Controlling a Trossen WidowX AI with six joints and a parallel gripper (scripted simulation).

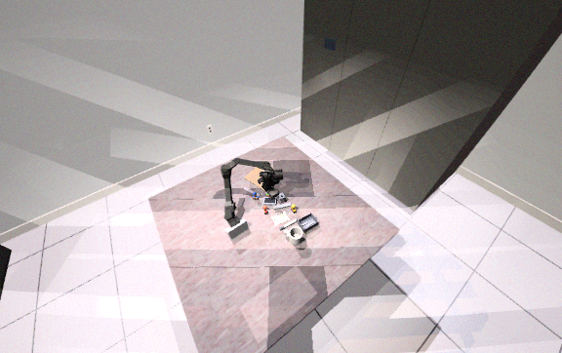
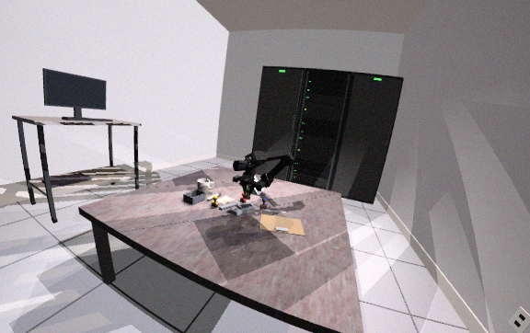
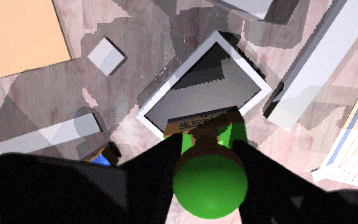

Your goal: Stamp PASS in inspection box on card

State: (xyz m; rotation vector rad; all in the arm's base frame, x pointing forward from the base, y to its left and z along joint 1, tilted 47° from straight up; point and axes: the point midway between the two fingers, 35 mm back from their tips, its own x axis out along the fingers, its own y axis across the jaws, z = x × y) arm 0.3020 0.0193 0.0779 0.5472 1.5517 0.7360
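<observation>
Now: gripper tip 8 cm above the ink pad. Round my gripper tip: PASS stamp: right at my gripper tip; then red-knobbed stamp: 7 cm behind, 6 cm to the right, 6 cm below; then grey bar: 5 cm ahead, 8 cm to the right, 8 cm below.
</observation>
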